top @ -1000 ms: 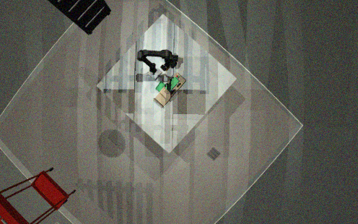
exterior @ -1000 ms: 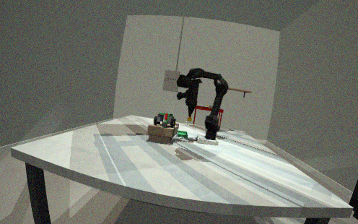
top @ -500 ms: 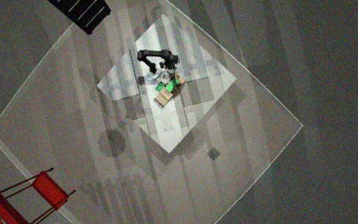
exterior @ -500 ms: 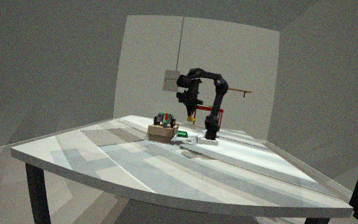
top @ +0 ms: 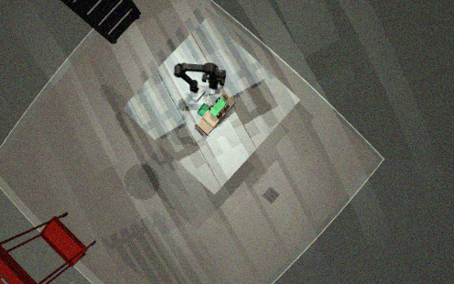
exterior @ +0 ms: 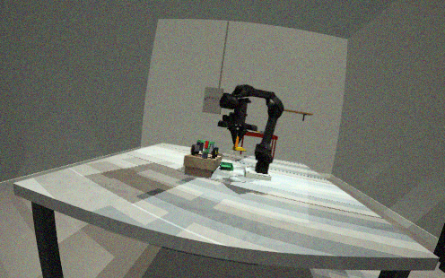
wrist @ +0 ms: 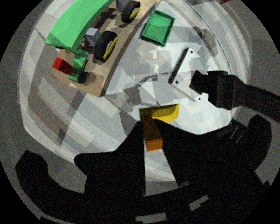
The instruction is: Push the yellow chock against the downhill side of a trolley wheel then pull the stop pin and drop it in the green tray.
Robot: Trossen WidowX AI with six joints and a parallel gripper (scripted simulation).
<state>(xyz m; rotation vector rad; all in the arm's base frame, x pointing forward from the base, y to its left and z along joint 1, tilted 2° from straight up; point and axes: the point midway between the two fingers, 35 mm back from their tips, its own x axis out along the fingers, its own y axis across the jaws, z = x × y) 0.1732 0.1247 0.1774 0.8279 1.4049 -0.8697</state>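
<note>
My gripper tip is now 2 cm past the yellow chock, 1 cm to the left of it and 1 cm above it. Also, from my gripper tip: green trolley: 15 cm ahead, 13 cm to the right, 6 cm below; then red-headed stop pin: 14 cm ahead, 4 cm below, 2 cm to the right; then tan ramp: 15 cm ahead, 14 cm to the right, 13 cm below.
</note>
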